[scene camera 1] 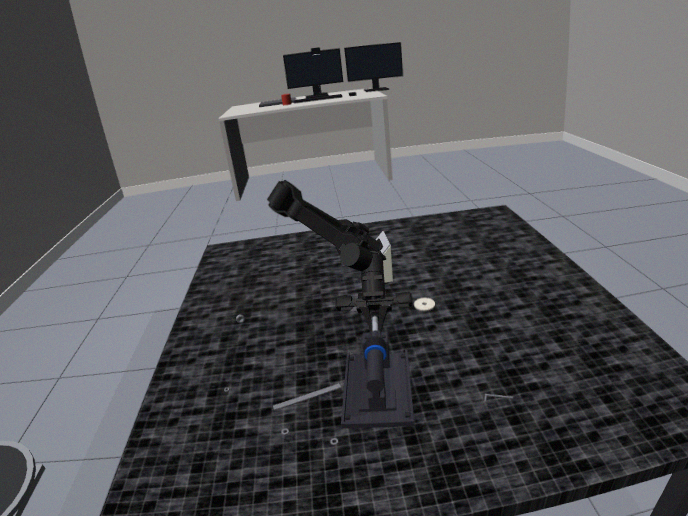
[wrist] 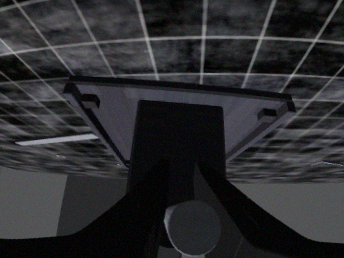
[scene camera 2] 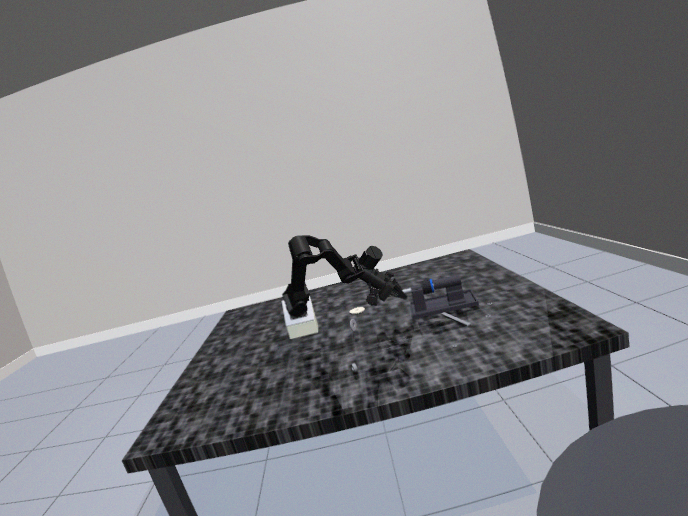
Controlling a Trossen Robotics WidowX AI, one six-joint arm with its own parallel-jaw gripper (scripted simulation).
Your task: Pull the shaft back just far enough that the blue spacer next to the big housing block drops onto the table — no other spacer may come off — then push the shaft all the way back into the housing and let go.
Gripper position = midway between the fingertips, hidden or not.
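Observation:
Grey shaft [wrist: 193, 221]. Dark housing fixture [scene camera 2: 457, 298], also in the wrist view [wrist: 139, 121]. My gripper [scene camera 1: 375, 336], also in the wrist view [wrist: 181, 168] and in scene camera 2 [scene camera 2: 406, 297].

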